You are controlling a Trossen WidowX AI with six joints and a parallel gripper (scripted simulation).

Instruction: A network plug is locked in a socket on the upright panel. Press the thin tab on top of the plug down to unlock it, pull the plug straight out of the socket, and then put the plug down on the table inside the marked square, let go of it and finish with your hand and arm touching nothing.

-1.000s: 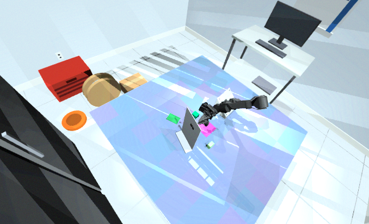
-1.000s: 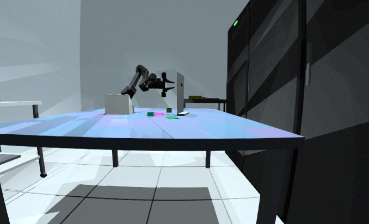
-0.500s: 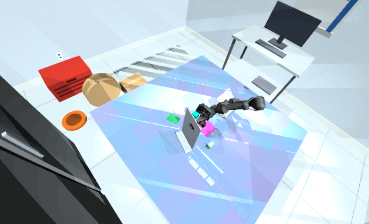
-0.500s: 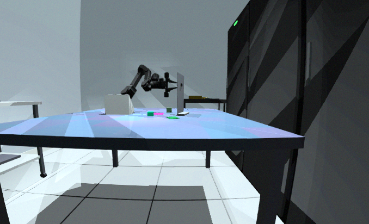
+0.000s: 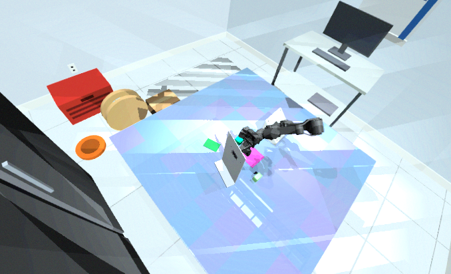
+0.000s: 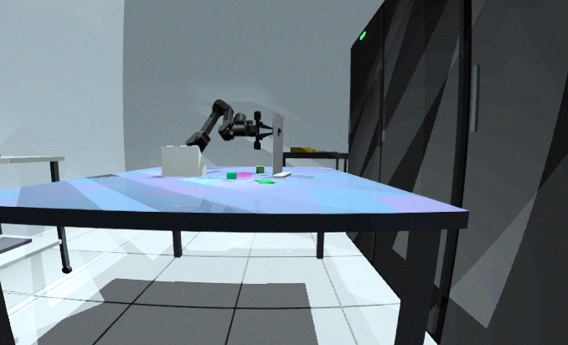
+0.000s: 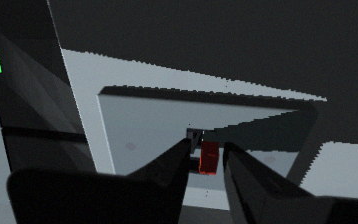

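My gripper tip is now 180 mm past the flat magenta square, 20 mm to the right of it and 220 mm above it. Round my gripper tip: cyan cube 190 mm behind, 110 mm to the right, 210 mm below; plug right at my gripper tip; grey upright panel 30 mm ahead, 90 mm below.
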